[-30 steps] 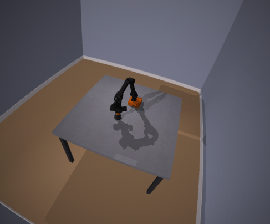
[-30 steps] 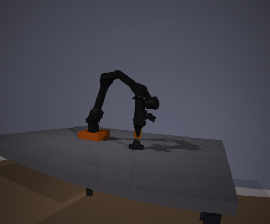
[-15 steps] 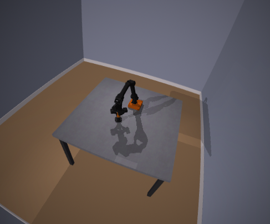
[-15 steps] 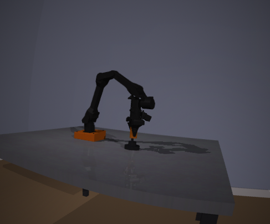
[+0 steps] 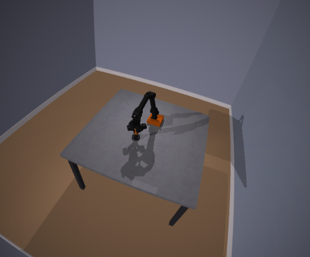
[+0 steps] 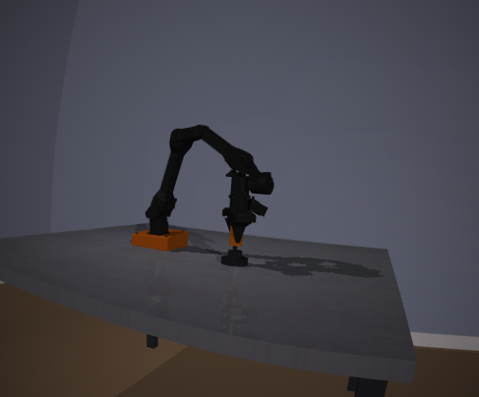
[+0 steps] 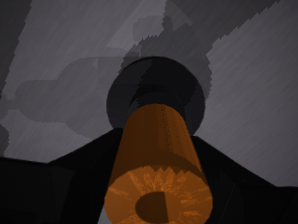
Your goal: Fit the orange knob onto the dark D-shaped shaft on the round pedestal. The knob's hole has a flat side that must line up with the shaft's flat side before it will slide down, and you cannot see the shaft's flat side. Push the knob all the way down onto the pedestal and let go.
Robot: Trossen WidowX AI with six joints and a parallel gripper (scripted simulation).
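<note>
Now: gripper tip 20 mm below the orange knob. Also, from my gripper tip: dark round pedestal (40 mm below).
</note>
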